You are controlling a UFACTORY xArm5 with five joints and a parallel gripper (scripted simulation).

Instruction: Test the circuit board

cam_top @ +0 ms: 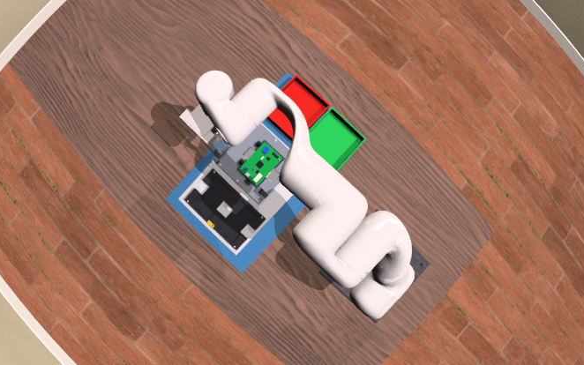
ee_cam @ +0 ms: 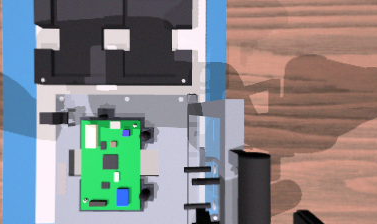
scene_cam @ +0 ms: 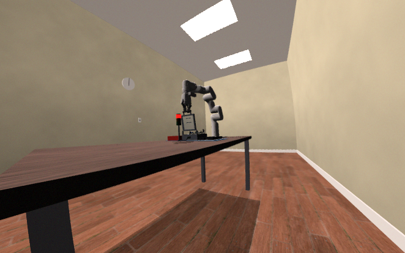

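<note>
The green circuit board lies 130 mm behind my hand and 200 mm below it. Also, from my hand: green bin: 240 mm behind, 200 mm to the right, 260 mm below; tester lid: 20 mm behind, 90 mm below; red bin: 90 mm behind, 200 mm to the right, 260 mm below.
</note>
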